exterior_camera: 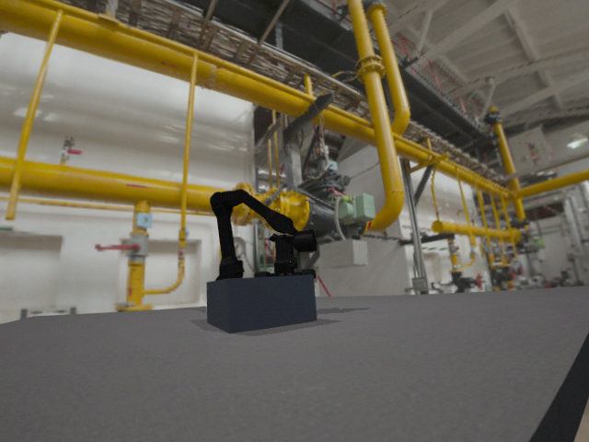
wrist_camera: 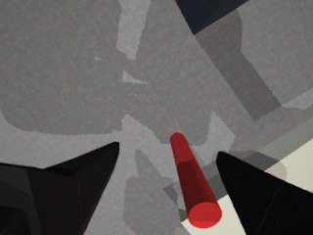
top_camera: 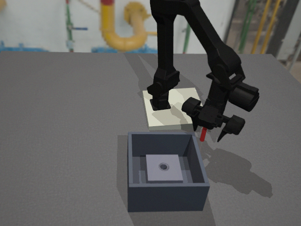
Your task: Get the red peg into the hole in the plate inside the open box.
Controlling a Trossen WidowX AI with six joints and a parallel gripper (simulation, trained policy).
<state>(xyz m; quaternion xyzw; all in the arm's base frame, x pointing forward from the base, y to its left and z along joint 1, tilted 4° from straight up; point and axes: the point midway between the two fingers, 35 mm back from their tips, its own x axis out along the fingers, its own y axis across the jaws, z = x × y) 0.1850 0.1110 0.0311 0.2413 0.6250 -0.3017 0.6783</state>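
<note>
The red peg lies 1 cm behind my gripper tip, 1 cm to the right of it and 2 cm above it. From my gripper tip the other things lie so: dark blue box (14 cm ahead, 18 cm to the right); light grey plate (14 cm ahead, 18 cm to the right, 2 cm above).
</note>
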